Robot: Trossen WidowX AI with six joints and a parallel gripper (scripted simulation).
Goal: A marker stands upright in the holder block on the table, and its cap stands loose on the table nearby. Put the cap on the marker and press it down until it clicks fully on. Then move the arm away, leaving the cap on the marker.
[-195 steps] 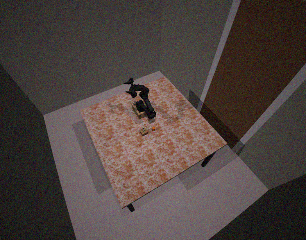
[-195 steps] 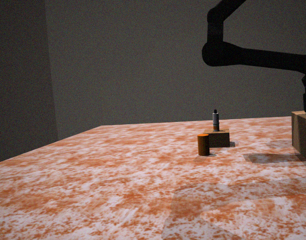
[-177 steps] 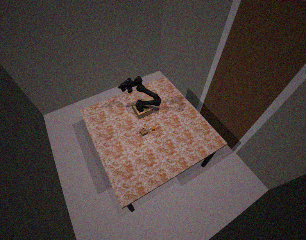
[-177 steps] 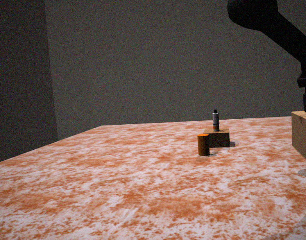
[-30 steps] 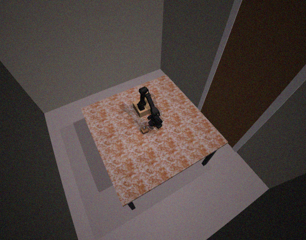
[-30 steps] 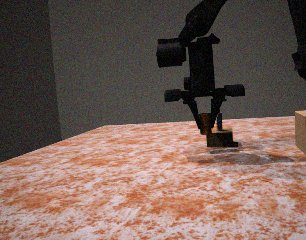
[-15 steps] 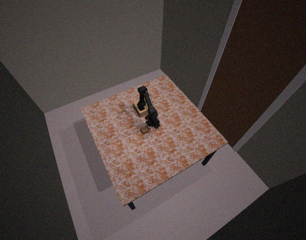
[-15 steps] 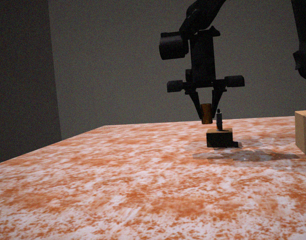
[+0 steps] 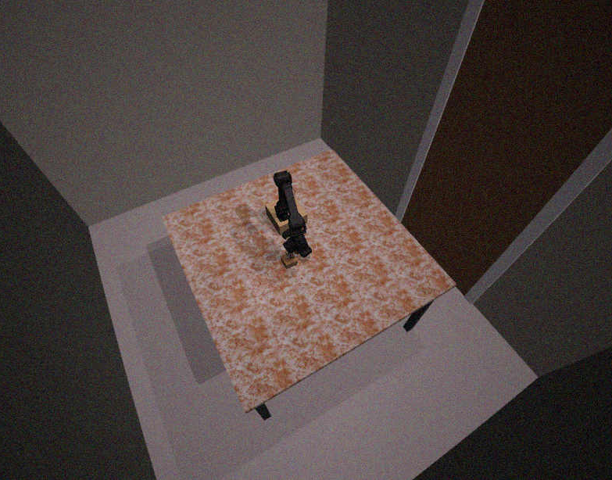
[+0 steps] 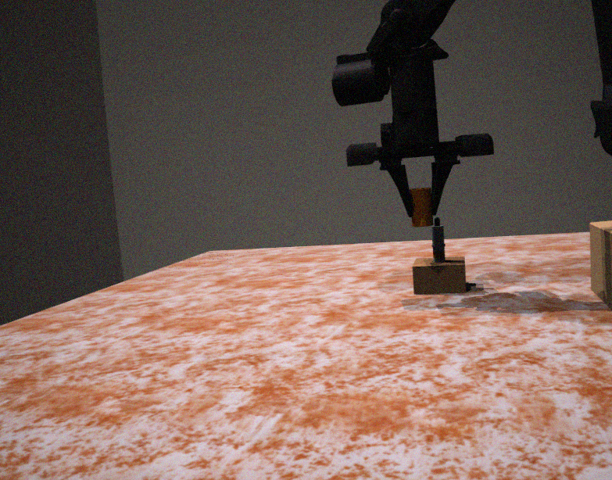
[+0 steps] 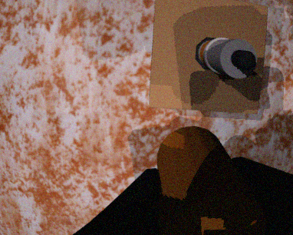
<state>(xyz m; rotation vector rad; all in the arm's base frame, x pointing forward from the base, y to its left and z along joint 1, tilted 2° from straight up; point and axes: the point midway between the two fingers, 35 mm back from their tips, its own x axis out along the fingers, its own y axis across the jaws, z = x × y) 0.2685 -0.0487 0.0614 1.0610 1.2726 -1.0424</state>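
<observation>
Right now my gripper tip is 90 mm above the tan holder block, 40 mm to the left of it and 20 mm past it. From my gripper tip the other things lie so: orange cap (10 mm above).
</observation>
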